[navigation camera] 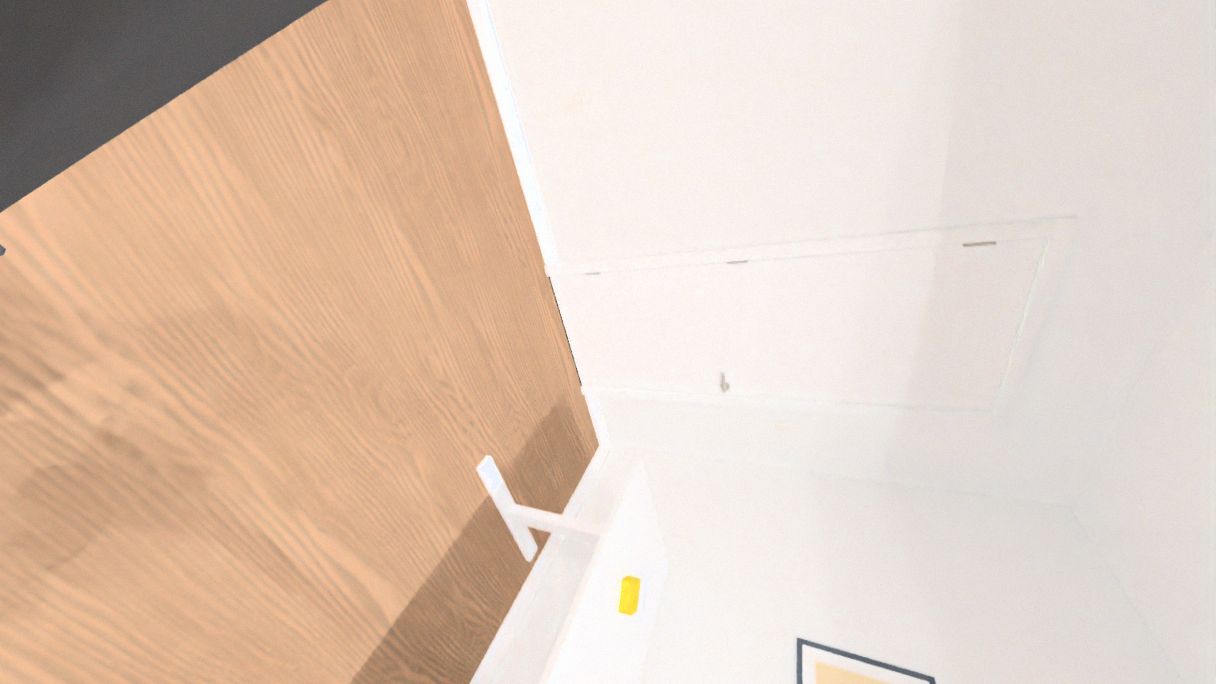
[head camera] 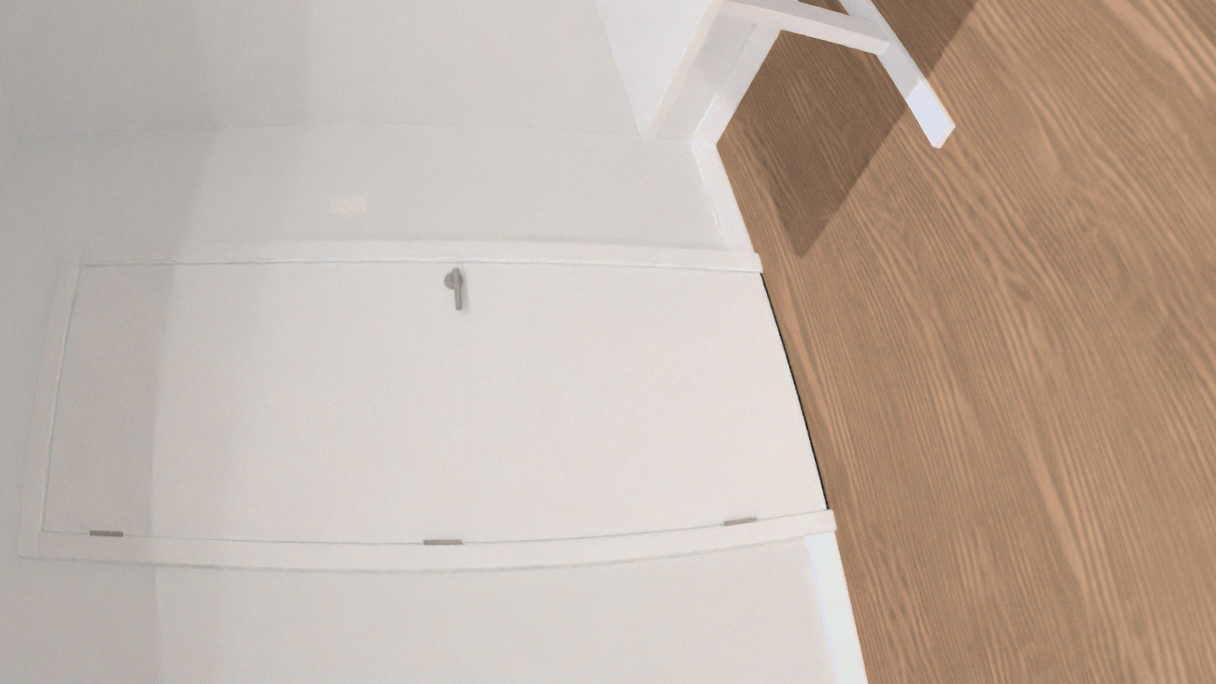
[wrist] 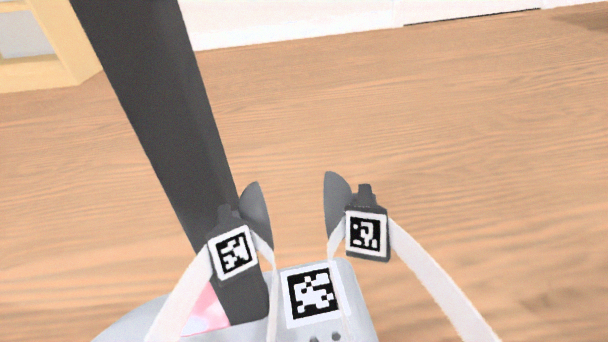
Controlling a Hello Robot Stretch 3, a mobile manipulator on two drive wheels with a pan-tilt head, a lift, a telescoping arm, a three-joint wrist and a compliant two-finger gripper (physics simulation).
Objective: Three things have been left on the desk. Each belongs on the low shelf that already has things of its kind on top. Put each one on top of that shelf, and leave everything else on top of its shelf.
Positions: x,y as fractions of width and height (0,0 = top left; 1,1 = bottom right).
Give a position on a white door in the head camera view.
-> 0.33,0.59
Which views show the gripper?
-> The wrist view only.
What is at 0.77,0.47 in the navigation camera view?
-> A white door.
